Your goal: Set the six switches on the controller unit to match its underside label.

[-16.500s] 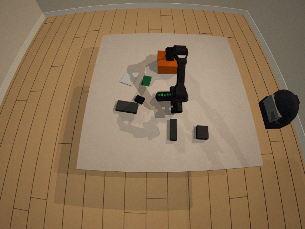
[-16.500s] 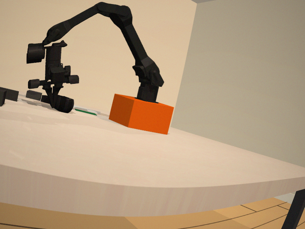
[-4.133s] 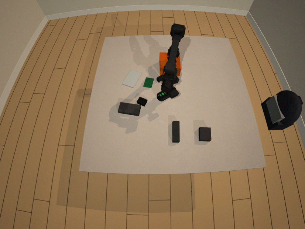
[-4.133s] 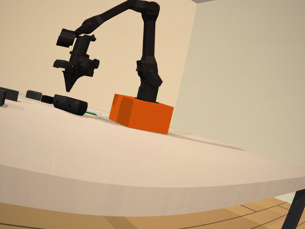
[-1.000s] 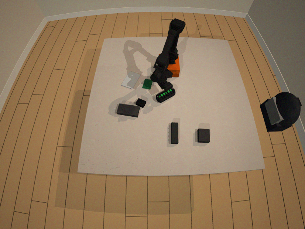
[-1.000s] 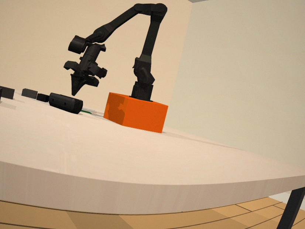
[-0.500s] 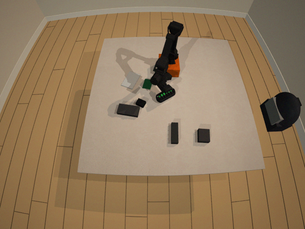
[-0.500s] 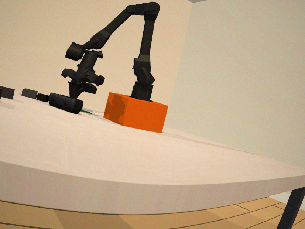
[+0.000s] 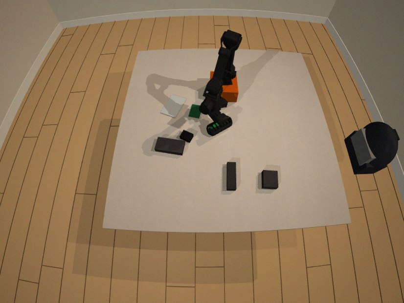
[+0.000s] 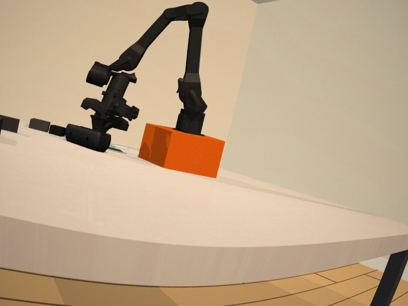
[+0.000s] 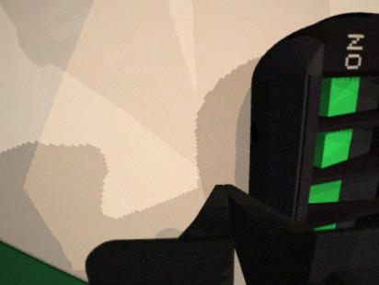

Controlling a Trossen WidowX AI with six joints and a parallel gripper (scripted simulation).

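Right now my gripper tip is 10 cm to the left of the green card, 10 cm past it and 1 cm above it. The rest, counted from my gripper tip: white card: 23 cm to the right, 16 cm behind, 1 cm below; then black cube: 17 cm to the right, 7 cm ahead; then flat grey box: 27 cm to the right, 12 cm ahead.
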